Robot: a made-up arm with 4 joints. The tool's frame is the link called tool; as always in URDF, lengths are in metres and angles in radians.
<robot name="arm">
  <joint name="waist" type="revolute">
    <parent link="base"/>
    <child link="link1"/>
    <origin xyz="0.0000 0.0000 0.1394" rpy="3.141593 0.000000 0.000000"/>
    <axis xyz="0 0 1"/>
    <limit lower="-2.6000" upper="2.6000" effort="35" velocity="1.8"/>
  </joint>
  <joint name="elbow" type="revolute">
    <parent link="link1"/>
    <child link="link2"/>
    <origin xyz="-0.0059 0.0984 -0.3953" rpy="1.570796 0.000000 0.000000"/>
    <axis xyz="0 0 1"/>
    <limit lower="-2.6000" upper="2.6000" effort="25" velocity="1.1"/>
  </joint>
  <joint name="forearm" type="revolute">
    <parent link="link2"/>
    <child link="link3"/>
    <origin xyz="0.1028 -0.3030 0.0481" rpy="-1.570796 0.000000 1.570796"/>
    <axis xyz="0 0 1"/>
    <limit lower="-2.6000" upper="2.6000" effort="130" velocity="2.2"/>
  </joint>
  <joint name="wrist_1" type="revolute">
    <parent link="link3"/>
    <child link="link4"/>
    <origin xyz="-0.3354 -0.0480 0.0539" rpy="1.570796 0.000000 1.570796"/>
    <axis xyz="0 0 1"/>
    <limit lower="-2.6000" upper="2.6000" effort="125" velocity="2.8"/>
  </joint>
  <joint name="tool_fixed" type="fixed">
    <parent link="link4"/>
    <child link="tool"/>
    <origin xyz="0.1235 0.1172 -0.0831" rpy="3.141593 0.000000 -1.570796"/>
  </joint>
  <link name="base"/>
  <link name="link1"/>
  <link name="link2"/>
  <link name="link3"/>
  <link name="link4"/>
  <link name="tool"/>
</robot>
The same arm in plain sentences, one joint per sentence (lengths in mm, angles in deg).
The arm has four revolute joints in a row. What follows holds with every joint at zero, and every direction is one of the base frame's. The first joint sits 139.4 mm along +z from the base frame's origin and turns about -z, from -148.97 to 148.97 deg. The second joint sits 5.9 mm along -x and 98.4 mm along -y and 395.3 mm along +z from the first joint and turns about +y, from -148.97 to 148.97 deg. The third joint sits 102.8 mm along +x and 48.1 mm along +y and 303.0 mm along +z from the second joint and turns about -x, from -148.97 to 148.97 deg. The fourth joint sits 53.9 mm along -x and 48.0 mm along +y and 335.4 mm along +z from the third joint and turns about -z, from -148.97 to 148.97 deg. The tool frame, which is the frame that the pose is given for, sits 117.2 mm along -x and 123.5 mm along -y and 83.1 mm along +z from the fourth joint; its axes are the base frame's turned by roll 0.00, pitch 0.00 and yaw 0.00 deg (as in URDF: about the fixed x, then y, then z).
